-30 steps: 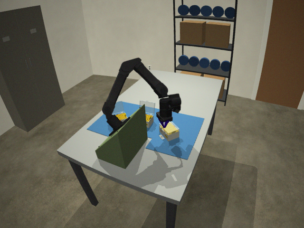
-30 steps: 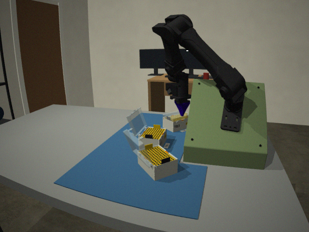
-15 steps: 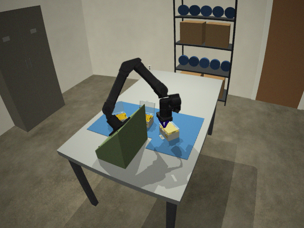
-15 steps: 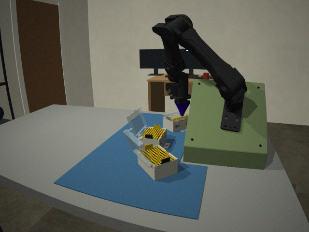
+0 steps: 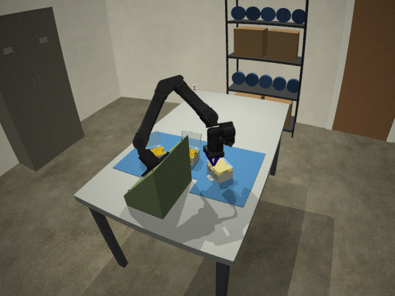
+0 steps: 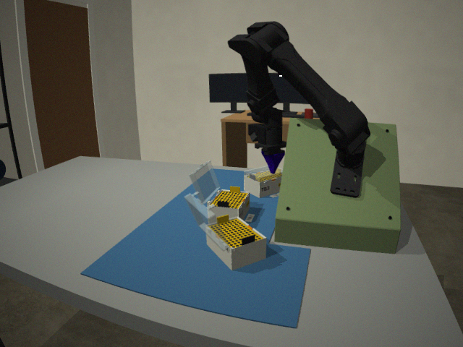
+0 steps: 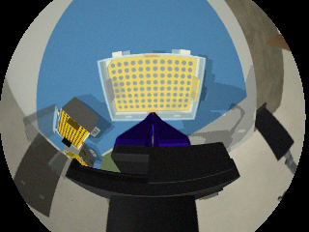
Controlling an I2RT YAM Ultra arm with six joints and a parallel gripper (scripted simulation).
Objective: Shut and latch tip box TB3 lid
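The tip box lies 30 mm ahead of my hand, 20 mm to the right of it and 40 mm below it. Also, from my hand: lid 130 mm ahead, 210 mm to the left, 20 mm above.
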